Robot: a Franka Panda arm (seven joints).
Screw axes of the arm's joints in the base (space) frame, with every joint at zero. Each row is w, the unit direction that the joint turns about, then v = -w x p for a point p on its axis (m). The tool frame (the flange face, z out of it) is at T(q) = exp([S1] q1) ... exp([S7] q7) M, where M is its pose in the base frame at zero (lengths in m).
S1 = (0, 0, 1, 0, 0, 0)
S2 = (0, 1, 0, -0.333, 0, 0)
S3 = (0, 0, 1, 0, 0, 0)
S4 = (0, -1, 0, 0.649, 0, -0.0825)
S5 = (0, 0, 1, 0, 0, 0)
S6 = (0, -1, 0, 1.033, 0, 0)
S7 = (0, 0, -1, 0, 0.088, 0)
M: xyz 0.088 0 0.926 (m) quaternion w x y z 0 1 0 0
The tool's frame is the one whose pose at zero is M.
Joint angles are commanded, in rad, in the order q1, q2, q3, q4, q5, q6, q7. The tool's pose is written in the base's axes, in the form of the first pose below.
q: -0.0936 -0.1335 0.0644 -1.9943 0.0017 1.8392 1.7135
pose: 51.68, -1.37, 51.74; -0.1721, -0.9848, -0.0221; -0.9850, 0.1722, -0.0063; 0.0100, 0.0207, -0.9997
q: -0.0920 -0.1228 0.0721 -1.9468 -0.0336 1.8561 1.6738
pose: 52.69, -1.16, 53.62; -0.1147, -0.9929, 0.0311; -0.9927, 0.1134, -0.0417; 0.0379, -0.0356, -0.9986
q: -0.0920 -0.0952 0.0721 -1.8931 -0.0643 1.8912 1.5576
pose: 54.23, -1.42, 55.10; 0.0074, -0.9957, 0.0920; -0.9975, -0.0139, -0.0697; 0.0706, -0.0912, -0.9933
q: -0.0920 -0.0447 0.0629 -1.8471 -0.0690 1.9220 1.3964
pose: 56.08, -2.06, 54.89; 0.1592, -0.9802, 0.1177; -0.9832, -0.1682, -0.0710; 0.0894, -0.1044, -0.9905
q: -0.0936 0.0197 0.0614 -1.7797 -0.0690 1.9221 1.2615
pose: 58.14, -2.38, 54.54; 0.2864, -0.9505, 0.1208; -0.9529, -0.2957, -0.0675; 0.0998, -0.0958, -0.9904
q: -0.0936 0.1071 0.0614 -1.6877 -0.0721 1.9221 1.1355
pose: 60.89, -2.62, 53.88; 0.4033, -0.9064, 0.1256; -0.9083, -0.4132, -0.0653; 0.1111, -0.0878, -0.9899
